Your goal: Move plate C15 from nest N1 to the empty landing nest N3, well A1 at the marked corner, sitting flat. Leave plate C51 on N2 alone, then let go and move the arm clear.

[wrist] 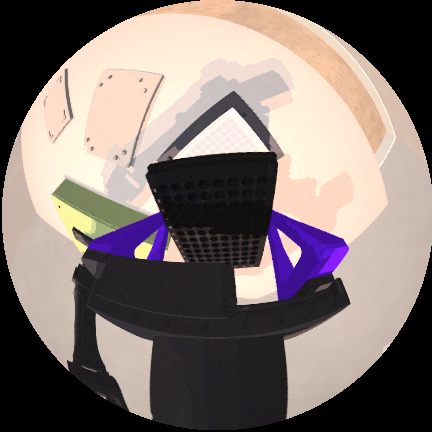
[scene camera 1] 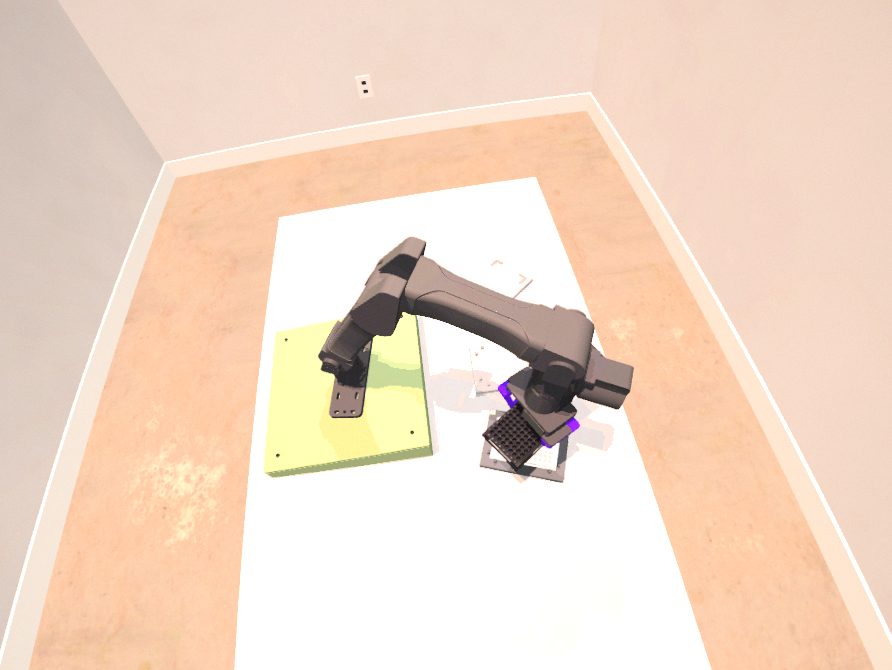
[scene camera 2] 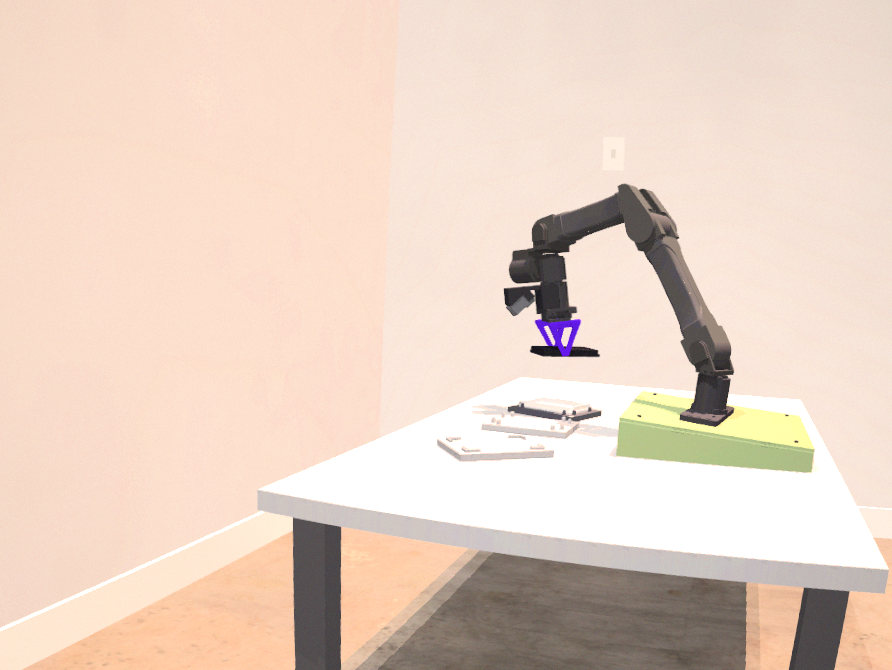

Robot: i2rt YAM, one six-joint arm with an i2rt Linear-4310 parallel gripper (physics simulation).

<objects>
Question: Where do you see a black perforated plate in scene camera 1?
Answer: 511, 435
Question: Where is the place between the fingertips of my gripper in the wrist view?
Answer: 217, 214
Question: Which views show my gripper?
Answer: The wrist view, scene camera 1 and scene camera 2: all of them.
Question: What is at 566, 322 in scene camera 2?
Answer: My gripper.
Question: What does my gripper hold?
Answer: A black perforated plate.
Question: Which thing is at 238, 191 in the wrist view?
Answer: A black perforated plate.
</objects>
